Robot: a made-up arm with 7 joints.
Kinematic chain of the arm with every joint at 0, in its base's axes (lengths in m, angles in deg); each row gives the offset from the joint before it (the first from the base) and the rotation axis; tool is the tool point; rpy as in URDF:
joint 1: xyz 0 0 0.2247 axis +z
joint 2: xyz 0 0 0 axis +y
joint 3: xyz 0 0 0.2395 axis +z
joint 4: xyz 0.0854 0 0 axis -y
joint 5: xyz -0.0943 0 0.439 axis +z
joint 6: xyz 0 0 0 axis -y
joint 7: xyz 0.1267 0 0 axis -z
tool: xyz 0 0 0 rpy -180 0 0
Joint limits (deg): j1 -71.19..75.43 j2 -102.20..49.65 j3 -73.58..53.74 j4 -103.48..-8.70 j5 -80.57..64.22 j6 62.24..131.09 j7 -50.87..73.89
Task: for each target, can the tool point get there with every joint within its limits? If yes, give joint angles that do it. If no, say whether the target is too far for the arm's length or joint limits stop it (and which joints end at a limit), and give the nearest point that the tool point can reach.
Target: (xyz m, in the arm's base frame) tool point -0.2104 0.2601 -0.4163
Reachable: no: joint limits stop it (at a limit: joint 1, joint 2, joint 4, joint 6) | nearest point -0.1216 0.5321 -0.1210 | short by 0.411 m
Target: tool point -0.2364 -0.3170 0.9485
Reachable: yes | joints 26.22 -52.28 -27.17 -46.16 -4.79 106.29 57.33
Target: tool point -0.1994 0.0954 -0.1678
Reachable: no: joint limits stop it (at a limit: joint 1, joint 2, joint 4, joint 6) | nearest point -0.2240 0.5234 -0.0808 | short by 0.437 m
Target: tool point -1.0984 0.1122 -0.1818
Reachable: no: too far | nearest point -0.7827 0.0800 0.0301 | short by 0.382 m
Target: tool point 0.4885 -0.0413 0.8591
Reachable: yes | joints -21.30 2.33 19.34 -48.21 -22.15 70.61 -0.93
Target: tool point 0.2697 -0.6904 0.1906
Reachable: yes | joints -38.25 37.88 -35.52 -87.34 1.25 92.55 18.36
